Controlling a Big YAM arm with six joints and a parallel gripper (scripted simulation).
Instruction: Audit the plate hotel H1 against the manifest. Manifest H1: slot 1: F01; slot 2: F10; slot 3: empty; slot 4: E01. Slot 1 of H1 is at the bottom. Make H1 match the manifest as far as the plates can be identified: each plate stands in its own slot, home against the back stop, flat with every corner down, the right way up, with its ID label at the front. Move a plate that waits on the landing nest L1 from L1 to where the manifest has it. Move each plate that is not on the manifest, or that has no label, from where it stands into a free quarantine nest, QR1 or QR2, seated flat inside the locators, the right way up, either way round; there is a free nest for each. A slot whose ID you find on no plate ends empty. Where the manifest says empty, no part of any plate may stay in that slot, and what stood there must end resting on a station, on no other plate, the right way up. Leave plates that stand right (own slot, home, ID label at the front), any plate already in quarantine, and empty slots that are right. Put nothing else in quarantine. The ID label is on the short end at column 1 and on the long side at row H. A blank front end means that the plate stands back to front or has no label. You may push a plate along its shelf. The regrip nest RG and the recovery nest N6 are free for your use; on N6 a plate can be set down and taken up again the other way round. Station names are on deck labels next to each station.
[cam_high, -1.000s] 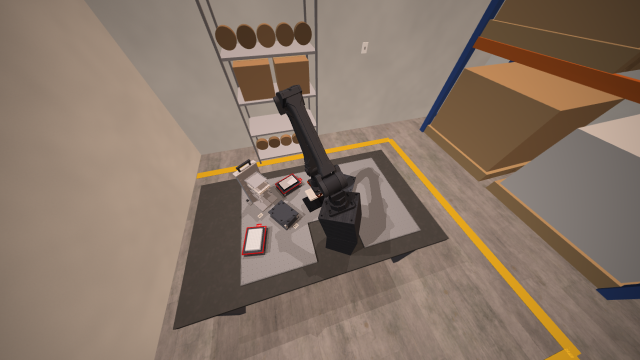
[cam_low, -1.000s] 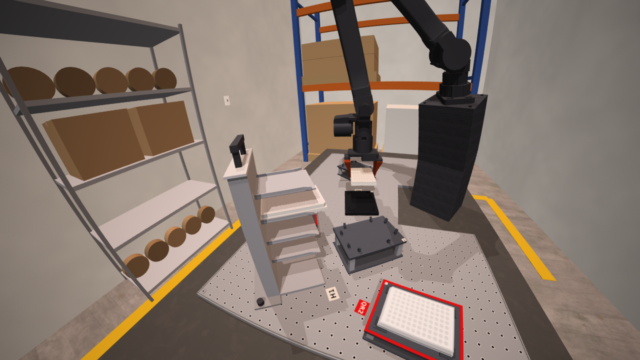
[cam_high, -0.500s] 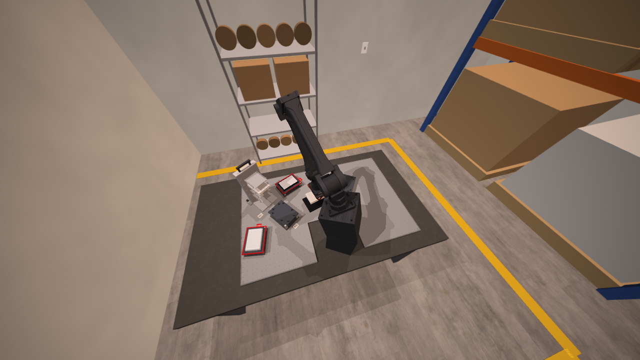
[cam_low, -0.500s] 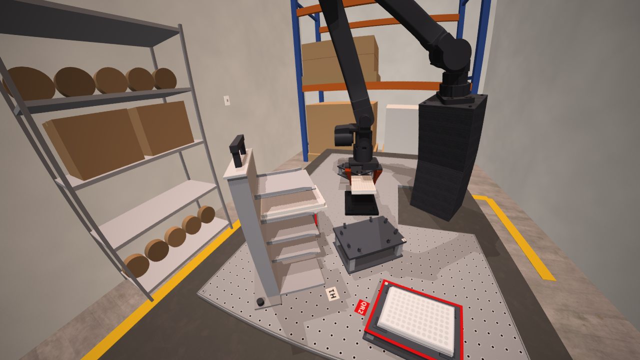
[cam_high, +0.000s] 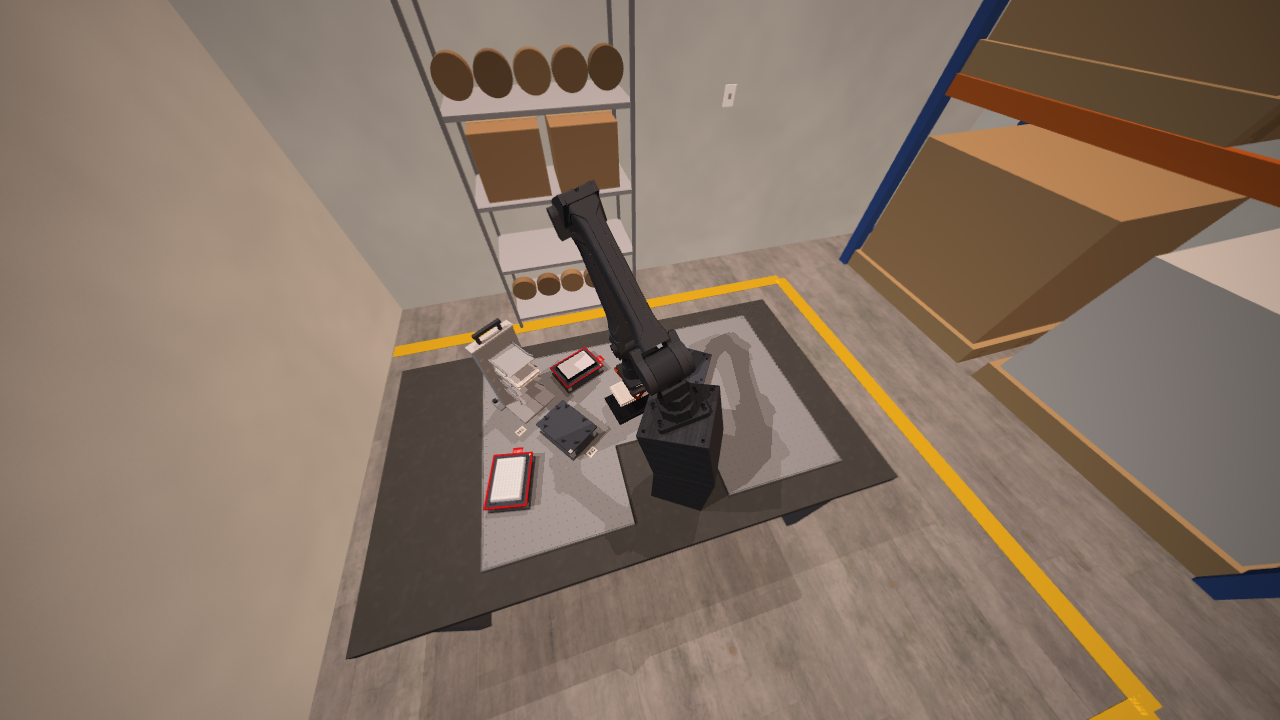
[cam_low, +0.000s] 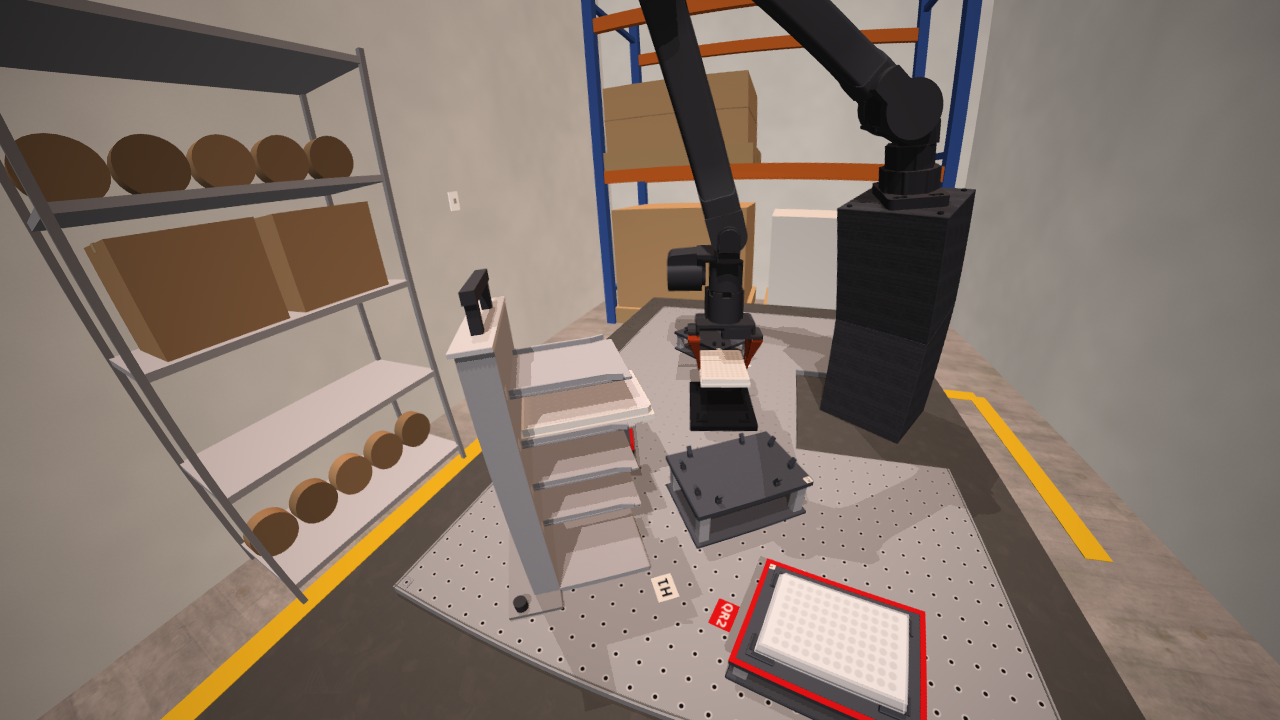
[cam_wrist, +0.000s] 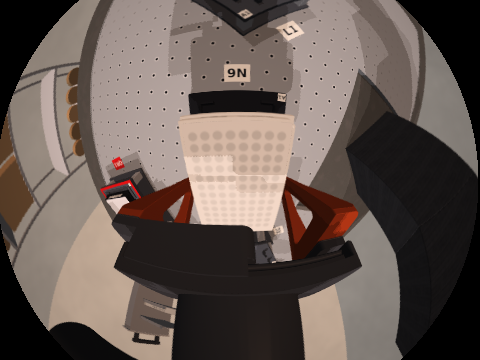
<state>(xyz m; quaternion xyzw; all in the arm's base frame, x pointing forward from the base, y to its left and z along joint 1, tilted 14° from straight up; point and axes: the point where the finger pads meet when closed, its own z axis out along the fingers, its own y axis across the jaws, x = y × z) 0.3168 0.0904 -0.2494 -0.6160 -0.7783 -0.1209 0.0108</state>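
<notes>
The flat black nest is 90 mm below my hand. Also, from my hand: L1 label 190 mm to the right, 90 mm below, 20 mm behind; then N6 deck label 100 mm to the right, 90 mm below, 30 mm ahead; then dark regrip nest 240 mm to the left, 60 mm behind, 40 mm below.
</notes>
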